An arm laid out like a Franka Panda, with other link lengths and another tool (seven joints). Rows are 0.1 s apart.
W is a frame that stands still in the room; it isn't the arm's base.
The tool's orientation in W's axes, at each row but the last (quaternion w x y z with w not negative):
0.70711 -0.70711 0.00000 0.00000
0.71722 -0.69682 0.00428 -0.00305
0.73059 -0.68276 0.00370 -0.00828
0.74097 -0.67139 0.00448 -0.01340
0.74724 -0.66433 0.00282 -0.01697
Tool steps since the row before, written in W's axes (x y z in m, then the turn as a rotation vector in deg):
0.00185 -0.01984 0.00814 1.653 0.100 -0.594
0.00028 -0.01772 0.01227 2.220 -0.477 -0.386
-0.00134 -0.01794 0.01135 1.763 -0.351 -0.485
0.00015 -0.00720 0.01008 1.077 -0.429 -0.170
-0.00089 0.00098 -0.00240 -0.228 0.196 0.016
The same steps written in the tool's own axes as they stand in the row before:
0.00185 -0.00814 -0.01984 1.653 0.594 0.100
0.00044 -0.01278 -0.01735 2.226 0.369 -0.465
-0.00097 -0.01255 -0.01715 1.766 0.473 -0.353
0.00045 -0.01073 -0.00617 1.086 0.142 -0.417
-0.00096 0.00248 0.00067 -0.233 0.002 0.190

